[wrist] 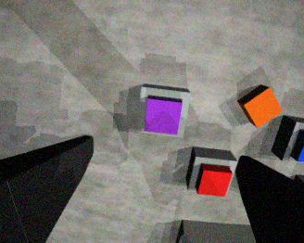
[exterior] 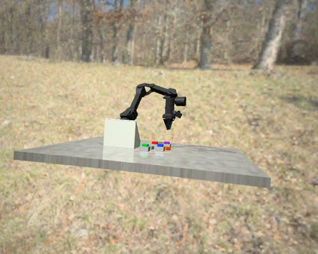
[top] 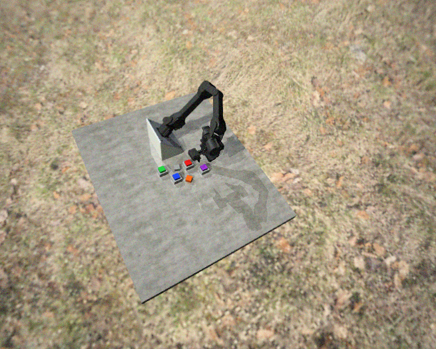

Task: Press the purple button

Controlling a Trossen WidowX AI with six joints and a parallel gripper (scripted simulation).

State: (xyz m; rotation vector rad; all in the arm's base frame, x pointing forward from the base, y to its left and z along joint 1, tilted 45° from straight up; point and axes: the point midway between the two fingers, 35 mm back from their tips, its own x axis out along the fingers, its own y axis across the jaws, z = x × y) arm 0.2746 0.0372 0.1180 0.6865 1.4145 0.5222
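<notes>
Right now my gripper tip is 90 mm above the purple button and 10 mm past it. Also, from my gripper tip: orange block 110 mm below, 100 mm to the right; then blue button 160 mm to the right, 90 mm below, 30 mm behind; then red button 90 mm below, 80 mm behind, 60 mm to the right.
</notes>
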